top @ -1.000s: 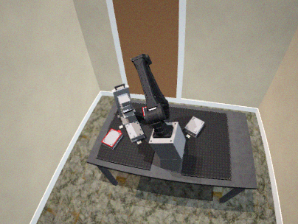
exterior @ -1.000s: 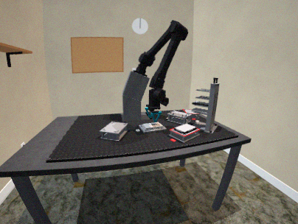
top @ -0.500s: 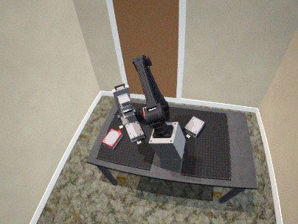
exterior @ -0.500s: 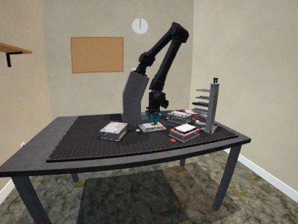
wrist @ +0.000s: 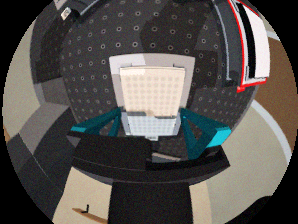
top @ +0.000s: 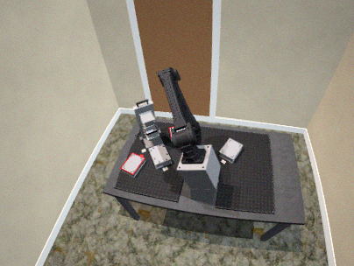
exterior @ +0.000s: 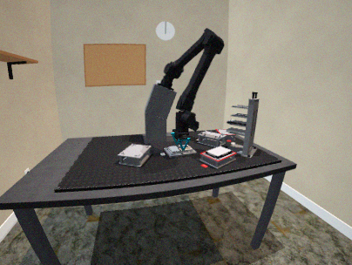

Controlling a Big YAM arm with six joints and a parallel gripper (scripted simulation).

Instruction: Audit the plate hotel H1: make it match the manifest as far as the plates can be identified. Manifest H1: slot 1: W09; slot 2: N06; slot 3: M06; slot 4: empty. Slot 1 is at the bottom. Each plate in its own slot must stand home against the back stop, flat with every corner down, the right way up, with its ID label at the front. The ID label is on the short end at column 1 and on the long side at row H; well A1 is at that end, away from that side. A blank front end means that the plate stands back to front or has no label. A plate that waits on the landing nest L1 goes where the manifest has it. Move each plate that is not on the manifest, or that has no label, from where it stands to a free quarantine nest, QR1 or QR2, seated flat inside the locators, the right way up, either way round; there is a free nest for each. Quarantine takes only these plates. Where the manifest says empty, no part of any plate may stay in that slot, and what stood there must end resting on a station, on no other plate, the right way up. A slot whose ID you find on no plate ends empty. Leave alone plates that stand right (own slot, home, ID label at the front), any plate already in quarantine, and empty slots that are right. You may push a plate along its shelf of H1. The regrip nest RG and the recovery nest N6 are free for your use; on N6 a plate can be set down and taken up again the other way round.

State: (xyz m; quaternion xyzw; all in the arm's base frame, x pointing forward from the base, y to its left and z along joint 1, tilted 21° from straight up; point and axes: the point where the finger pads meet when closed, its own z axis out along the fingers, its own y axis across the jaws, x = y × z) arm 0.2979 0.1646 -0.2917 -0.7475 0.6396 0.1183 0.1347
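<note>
Right now my hand is 2 cm above the white well plate.
</note>
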